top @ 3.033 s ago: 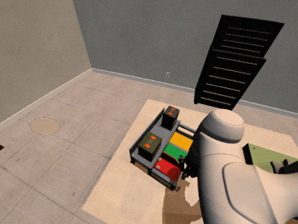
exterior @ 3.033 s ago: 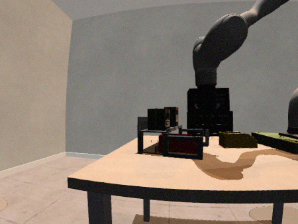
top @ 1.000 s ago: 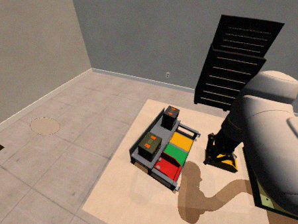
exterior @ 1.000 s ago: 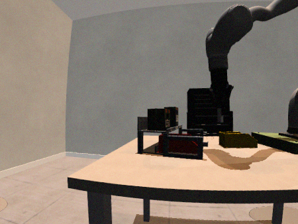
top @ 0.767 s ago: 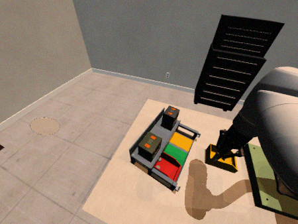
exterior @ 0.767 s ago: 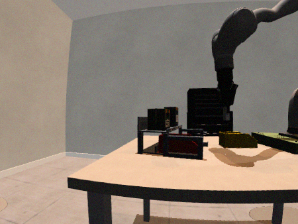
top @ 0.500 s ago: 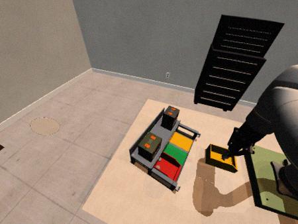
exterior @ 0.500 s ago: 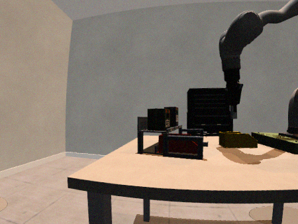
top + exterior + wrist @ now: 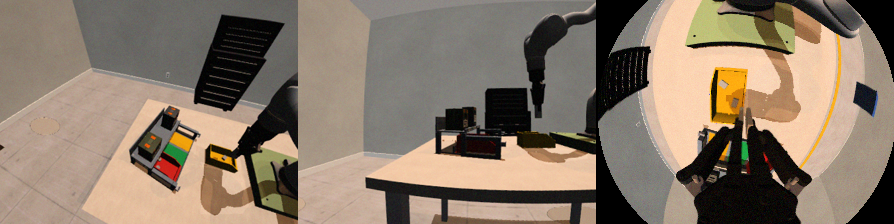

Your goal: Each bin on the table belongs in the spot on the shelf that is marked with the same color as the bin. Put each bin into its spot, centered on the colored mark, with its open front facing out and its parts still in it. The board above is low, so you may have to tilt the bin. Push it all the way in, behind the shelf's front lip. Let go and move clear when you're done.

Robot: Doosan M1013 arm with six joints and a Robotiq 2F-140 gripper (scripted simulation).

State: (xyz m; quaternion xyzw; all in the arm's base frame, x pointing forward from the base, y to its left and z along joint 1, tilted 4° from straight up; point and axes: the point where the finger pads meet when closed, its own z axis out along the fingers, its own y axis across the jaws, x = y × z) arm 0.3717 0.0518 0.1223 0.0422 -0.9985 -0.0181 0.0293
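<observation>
Now: the yellow bin 15 cm below my hand and 5 cm to the right of it. Round my hand: dark box: 37 cm ahead, 10 cm to the right, 2 cm below; red bin: 30 cm ahead, 15 cm to the left, 14 cm below.
</observation>
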